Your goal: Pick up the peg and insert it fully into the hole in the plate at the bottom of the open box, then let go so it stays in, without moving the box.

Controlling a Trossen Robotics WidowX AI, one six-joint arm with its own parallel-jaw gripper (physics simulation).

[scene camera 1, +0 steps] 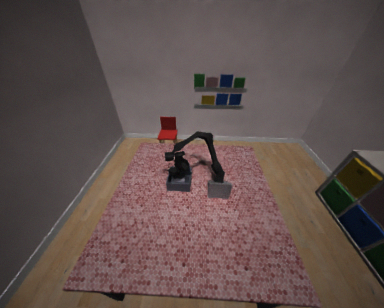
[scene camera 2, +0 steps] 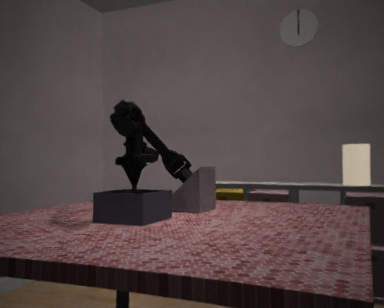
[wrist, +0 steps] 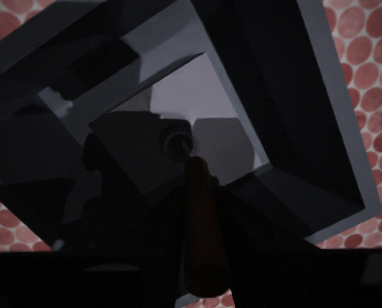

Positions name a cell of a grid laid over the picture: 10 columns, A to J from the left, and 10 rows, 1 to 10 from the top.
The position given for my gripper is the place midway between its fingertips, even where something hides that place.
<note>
In view: my gripper (scene camera 2: D7), a dark grey box (scene camera 2: D7), a brown peg (wrist: F9) and a light grey plate (wrist: D5).
The dark grey box also shows in the wrist view (wrist: H3). My gripper also shows in the wrist view (wrist: F7). Scene camera 2 misses the light grey plate, which is hidden by the dark grey box.
</note>
